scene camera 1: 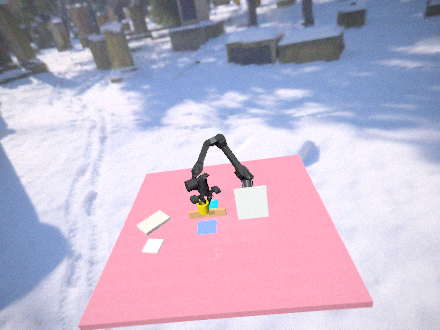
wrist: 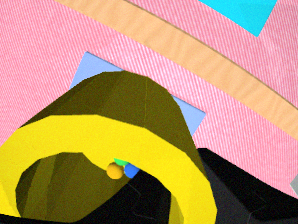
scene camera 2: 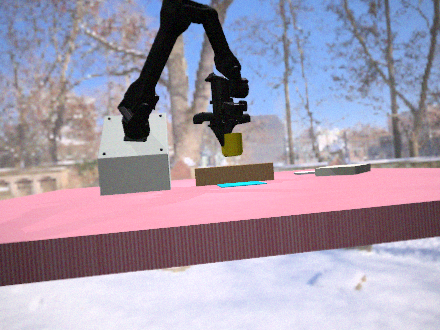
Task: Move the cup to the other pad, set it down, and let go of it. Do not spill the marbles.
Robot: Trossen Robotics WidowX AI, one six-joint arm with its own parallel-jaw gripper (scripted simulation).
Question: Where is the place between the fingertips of the gripper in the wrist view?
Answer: At 182,158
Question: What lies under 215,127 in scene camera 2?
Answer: The gripper.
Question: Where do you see a wooden bar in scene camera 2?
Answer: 207,176
